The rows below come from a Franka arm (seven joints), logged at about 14 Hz.
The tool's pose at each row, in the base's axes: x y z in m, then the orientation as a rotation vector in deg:
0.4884, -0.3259, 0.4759, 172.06, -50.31, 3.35
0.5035, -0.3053, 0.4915, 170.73, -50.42, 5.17
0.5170, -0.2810, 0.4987, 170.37, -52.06, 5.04
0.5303, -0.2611, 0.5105, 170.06, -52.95, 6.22
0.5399, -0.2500, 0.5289, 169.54, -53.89, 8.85
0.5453, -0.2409, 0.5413, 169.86, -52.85, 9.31
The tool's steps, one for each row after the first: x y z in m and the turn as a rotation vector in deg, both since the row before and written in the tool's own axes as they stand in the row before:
0.0022, -0.0255, -0.0156, -0.83, 1.47, 0.29
-0.0014, -0.0276, -0.0077, 0.06, -0.13, 1.08
0.0007, -0.0238, -0.0121, 0.21, 0.72, 0.62
0.0030, -0.0144, -0.0184, 0.38, 1.65, 0.70
0.0005, -0.0105, -0.0124, 0.14, 0.28, -0.69

